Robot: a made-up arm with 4 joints.
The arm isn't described. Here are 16 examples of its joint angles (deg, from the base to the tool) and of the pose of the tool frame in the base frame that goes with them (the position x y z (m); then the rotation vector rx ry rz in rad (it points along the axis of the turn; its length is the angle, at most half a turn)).
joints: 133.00 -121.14 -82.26 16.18
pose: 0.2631 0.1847 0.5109 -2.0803 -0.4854 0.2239
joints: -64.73 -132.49 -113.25 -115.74
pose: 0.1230 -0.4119 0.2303 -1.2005 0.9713 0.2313
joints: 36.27 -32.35 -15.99 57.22
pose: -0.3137 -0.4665 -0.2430 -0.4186 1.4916 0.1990
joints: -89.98 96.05 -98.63 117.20
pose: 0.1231 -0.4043 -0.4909 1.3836 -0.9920 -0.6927
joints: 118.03 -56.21 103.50 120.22
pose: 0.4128 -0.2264 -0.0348 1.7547 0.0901 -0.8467
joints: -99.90 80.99 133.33 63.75
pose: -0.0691 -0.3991 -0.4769 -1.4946 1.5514 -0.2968
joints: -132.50 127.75 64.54 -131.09
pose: -0.2297 0.0017 -0.3838 -1.5925 -0.7465 1.9015
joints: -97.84 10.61 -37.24 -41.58
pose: -0.3015 0.2312 -0.2058 -0.9696 -0.5491 -2.2097
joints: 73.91 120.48 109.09 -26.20
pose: -0.1133 0.4184 -0.3275 0.3998 2.2445 -1.5170
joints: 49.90 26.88 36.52 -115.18
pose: -0.0885 -0.3320 -0.1248 1.6252 -2.0351 0.9414
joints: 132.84 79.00 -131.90 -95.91
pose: 0.1877 -0.0503 -0.5845 0.6765 -0.6055 -0.7301
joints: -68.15 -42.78 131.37 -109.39
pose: -0.0496 0.1718 0.2475 1.5275 -1.7212 -0.0284
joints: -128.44 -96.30 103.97 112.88
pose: 0.0033 0.3839 0.2308 1.1139 0.8264 1.0944
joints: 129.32 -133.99 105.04 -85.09
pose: -0.2661 0.1747 0.1399 0.2259 1.9146 0.9455
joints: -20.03 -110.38 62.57 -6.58
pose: -0.1103 0.1676 0.1966 1.2996 1.3758 0.4129
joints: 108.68 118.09 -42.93 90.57
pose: -0.1225 0.6330 -0.3412 0.9543 0.3926 1.9435
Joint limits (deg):
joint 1: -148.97..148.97
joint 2: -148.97..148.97
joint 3: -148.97..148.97
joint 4: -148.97..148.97
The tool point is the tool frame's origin. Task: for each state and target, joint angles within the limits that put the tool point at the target. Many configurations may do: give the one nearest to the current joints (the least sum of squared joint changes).
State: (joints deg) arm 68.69 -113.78 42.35 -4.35
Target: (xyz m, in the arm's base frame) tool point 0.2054 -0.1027 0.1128
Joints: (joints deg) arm 96.52 -112.52 -2.70 -19.24
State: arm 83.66 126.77 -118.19 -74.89
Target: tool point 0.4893 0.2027 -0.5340
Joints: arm 52.00 124.84 -124.61 -42.27
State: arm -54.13 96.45 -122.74 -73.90
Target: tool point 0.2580 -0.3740 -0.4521
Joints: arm -35.84 143.61 -123.57 -88.27
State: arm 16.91 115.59 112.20 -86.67
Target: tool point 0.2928 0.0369 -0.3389
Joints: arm -9.03 145.04 116.13 -90.21
